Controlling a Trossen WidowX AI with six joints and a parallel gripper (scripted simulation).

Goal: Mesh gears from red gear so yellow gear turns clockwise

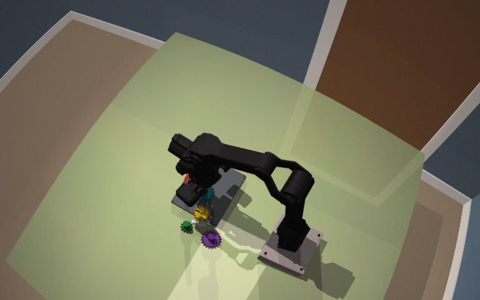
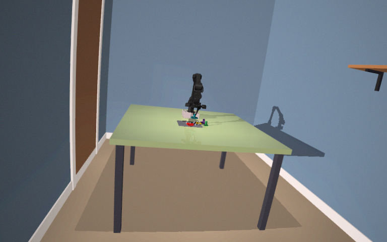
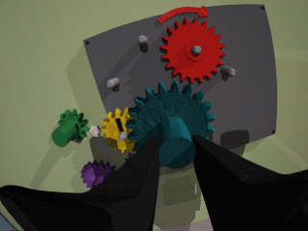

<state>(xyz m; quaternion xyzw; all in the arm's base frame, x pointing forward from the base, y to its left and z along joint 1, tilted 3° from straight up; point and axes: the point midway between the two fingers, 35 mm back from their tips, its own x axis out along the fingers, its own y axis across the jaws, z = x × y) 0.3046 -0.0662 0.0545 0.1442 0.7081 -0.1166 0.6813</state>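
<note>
The grey board lies 8 cm below my gripper tip and 4 cm to the right of it. From my gripper tip the other things lie so: red gear: 7 cm below, 5 cm to the right, 4 cm ahead; then yellow gear: 7 cm below, 5 cm to the left, 1 cm behind; then teal gear: 1 cm below.
</note>
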